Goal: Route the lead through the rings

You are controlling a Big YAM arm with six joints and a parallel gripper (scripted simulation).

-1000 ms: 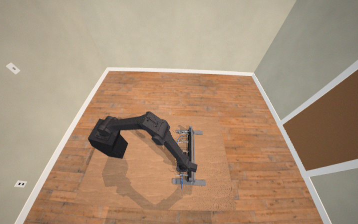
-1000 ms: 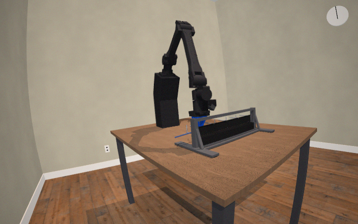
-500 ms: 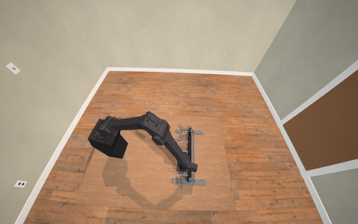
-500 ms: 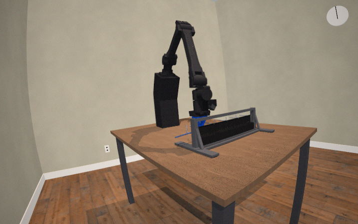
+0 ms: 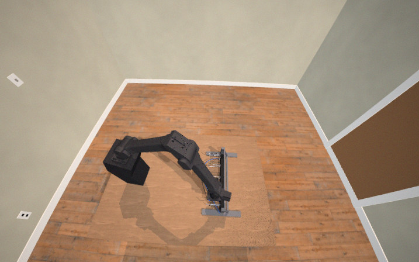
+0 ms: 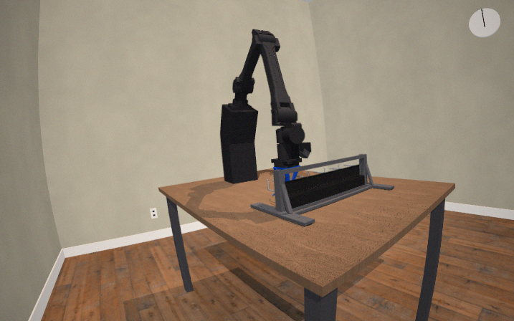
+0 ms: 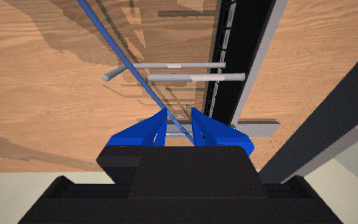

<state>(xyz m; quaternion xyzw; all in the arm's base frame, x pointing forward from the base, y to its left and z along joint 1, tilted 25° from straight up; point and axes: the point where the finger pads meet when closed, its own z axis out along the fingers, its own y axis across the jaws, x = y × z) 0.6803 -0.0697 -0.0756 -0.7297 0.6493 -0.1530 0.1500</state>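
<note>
The grey rack lies 160 mm to the left of my hand, 40 mm ahead of it and 10 mm below it.
</note>
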